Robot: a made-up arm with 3 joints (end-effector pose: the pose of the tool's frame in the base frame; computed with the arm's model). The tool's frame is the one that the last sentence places.
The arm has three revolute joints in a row. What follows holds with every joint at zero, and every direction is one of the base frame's. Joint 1 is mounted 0.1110 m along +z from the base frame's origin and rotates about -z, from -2.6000 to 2.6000 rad. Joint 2 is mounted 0.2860 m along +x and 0.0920 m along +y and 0.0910 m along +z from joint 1 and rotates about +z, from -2.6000 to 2.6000 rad. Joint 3 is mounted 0.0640 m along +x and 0.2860 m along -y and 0.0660 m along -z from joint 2 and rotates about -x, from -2.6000 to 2.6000 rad. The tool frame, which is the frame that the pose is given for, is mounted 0.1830 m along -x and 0.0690 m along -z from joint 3; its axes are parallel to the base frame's.
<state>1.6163 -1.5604 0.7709</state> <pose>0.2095 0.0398 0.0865 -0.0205 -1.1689 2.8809</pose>
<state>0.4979 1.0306 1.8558</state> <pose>0.3716 -0.4196 0.1554 -1.8061 -0.4928 0.3691</pose>
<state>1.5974 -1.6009 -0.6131</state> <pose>0.2171 -0.0492 0.0796 0.0264 0.9317 2.9435</pose>
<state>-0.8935 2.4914 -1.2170</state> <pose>0.1697 0.5240 0.1121 0.2051 -1.6777 -2.4082</pose>
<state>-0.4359 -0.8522 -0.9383</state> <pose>0.0184 0.0416 0.0952 0.9243 -0.1952 -0.3851</pose>
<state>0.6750 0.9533 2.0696</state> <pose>0.2616 -0.4728 0.1690 -2.0540 -0.2877 0.1709</pose>
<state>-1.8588 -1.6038 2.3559</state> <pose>-0.2001 -0.1059 0.1848 -2.3402 -0.3000 0.1243</pose>
